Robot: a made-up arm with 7 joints.
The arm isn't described. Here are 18 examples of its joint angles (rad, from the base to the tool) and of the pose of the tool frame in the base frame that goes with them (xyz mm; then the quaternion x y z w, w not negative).
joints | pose
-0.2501 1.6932 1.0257 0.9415 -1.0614 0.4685 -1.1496 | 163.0 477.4 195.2 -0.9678 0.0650 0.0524 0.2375
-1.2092 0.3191 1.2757 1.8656 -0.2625 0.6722 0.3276 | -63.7 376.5 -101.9 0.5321 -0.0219 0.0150 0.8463
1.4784 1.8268 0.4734 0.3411 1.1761 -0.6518 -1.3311 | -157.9 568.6 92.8 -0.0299 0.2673 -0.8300 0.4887
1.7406 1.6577 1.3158 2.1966 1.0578 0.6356 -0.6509 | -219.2 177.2 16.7 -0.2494 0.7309 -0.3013 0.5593
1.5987 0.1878 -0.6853 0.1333 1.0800 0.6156 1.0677 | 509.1 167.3 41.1 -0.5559 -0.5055 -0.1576 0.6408
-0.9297 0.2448 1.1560 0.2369 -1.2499 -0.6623 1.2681 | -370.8 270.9 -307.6 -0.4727 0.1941 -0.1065 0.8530
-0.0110 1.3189 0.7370 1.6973 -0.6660 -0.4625 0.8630 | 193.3 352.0 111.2 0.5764 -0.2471 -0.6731 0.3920
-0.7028 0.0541 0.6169 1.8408 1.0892 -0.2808 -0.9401 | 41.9 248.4 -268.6 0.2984 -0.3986 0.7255 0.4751
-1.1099 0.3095 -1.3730 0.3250 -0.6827 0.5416 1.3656 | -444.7 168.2 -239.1 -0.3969 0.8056 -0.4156 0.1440
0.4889 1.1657 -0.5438 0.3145 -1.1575 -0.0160 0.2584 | 172.6 539.9 -177.0 0.4730 0.2204 -0.5656 0.6386
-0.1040 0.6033 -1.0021 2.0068 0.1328 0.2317 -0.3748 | 102.8 10.8 -245.0 -0.1263 -0.5770 -0.3434 0.7302
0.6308 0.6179 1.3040 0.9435 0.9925 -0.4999 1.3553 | 172.1 496.4 -140.9 0.1598 -0.9863 0.0377 0.0186
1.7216 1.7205 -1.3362 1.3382 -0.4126 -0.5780 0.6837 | 186.5 442.3 88.2 0.4717 -0.2333 -0.6935 0.4920
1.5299 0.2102 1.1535 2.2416 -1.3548 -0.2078 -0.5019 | 55.5 295.4 80.8 -0.7313 0.3011 -0.5859 0.1766
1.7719 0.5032 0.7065 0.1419 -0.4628 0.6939 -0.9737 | 424.8 362.0 115.3 0.3578 -0.3555 0.5303 0.6815
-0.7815 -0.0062 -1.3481 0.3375 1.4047 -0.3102 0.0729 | -340.0 5.2 -369.8 -0.1640 0.1943 0.1182 0.9599
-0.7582 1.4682 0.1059 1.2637 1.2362 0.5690 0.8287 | 174.4 428.6 -176.3 -0.2161 -0.1336 -0.0365 0.9665
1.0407 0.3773 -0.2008 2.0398 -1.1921 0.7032 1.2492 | 240.7 100.2 123.9 0.4217 -0.6167 -0.3709 0.5516
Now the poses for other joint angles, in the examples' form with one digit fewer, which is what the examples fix.
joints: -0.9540 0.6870 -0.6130 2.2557 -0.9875 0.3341 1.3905
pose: -21 60 -218 -0.345 0.063 -0.780 0.518
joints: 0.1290 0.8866 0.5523 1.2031 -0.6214 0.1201 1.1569
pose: 222 445 -94 0.220 -0.268 -0.351 0.870
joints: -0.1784 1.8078 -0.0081 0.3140 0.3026 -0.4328 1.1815
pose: 100 583 102 0.259 -0.095 -0.373 0.886
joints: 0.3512 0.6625 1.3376 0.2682 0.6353 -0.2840 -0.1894
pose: 139 458 -332 0.229 -0.452 0.794 0.336
